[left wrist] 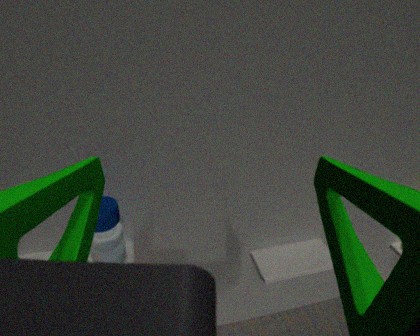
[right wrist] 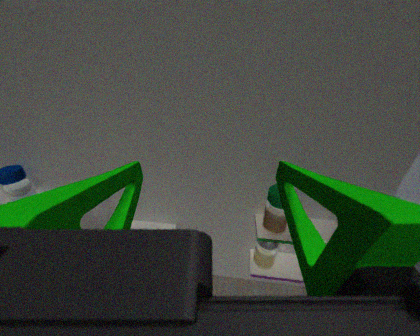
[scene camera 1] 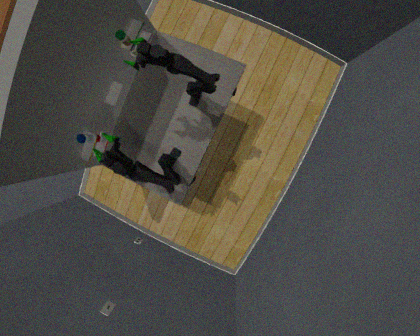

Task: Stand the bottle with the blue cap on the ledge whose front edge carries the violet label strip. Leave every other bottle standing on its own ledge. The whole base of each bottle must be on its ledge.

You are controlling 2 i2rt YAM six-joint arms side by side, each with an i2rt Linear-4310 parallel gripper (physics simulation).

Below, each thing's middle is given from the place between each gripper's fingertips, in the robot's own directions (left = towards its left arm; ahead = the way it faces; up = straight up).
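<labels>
From my right hand, the green-strip ledge [right wrist: 260,232] is a good way ahead, a good way to the right and far below. The blue-capped bottle [left wrist: 108,245] is 260 mm ahead of my right hand, 540 mm to the left of it and 230 mm below it.
My left gripper is 90 mm to the right of the blue-capped bottle, 280 mm short of it and 240 mm above it. Counted from my left hand, the green-strip ledge is a fair way ahead, far to the right and far below.
</labels>
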